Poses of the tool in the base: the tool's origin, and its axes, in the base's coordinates. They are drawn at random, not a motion.
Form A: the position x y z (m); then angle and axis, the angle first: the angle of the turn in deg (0 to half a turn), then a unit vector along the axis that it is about.
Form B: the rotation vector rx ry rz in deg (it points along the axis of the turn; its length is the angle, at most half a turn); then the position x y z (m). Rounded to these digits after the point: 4 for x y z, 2 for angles.
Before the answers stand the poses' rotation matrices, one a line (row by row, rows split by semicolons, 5 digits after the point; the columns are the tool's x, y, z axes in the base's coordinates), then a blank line. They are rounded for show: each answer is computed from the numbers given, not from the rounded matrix.
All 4 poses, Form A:
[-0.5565 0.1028 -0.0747 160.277 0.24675 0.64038 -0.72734]
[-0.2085 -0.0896 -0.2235 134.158 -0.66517 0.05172 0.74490]
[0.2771 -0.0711 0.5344 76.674 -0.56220 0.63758 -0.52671]
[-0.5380 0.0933 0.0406 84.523 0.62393 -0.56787 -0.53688]
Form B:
-0.82314 0.55222 -0.13230; 0.06130 -0.14522 -0.98750; -0.56453 -0.82096 0.08568
0.05404 -0.59278 -0.80355; 0.47604 -0.69210 0.54257; -0.87776 -0.41184 0.24478
0.47371 0.23670 0.84828; -0.78836 0.54330 0.28865; -0.39255 -0.80548 0.44397
0.44758 0.21394 -0.86828; -0.85492 0.38714 -0.34530; 0.26227 0.89686 0.35617

[39.55 102.64 -116.58 -0.5565 0.1028 -0.0747]
[-89.24 6.94 99.93 -0.2085 -0.0896 -0.2235]
[-43.11 48.89 -40.38 0.2771 -0.0711 0.5344]
[52.74 -48.00 -45.38 -0.5380 0.0933 0.0406]

